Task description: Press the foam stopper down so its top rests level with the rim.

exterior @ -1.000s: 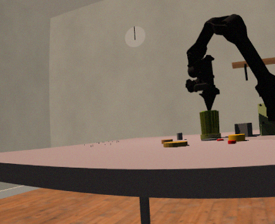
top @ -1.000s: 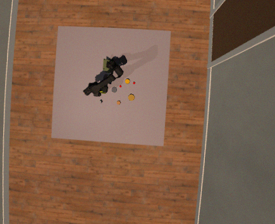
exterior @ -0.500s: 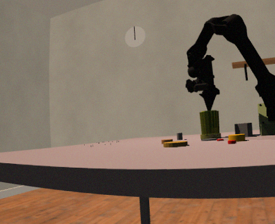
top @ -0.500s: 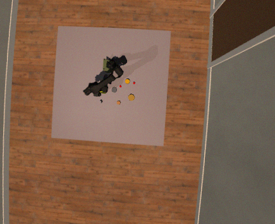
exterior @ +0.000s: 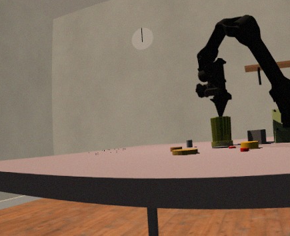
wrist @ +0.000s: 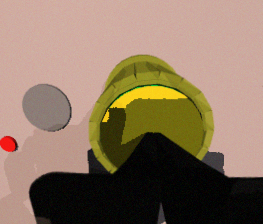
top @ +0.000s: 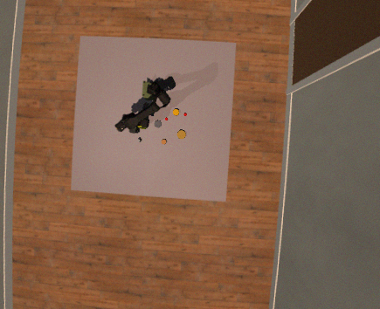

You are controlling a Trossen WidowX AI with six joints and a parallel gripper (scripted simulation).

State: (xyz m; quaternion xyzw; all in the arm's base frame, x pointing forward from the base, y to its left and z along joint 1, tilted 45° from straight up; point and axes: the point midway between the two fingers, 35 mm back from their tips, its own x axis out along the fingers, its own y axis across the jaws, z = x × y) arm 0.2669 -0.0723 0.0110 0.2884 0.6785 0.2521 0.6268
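Right now the foam stopper is 5 cm below my hand. The rest, counted from my hand: grey block (14 cm behind, 12 cm below, 6 cm to the left); then grey disc (14 cm below, 12 cm to the left, 2 cm behind); then small grey cylinder (14 cm ahead, 13 cm below, 1 cm to the right).
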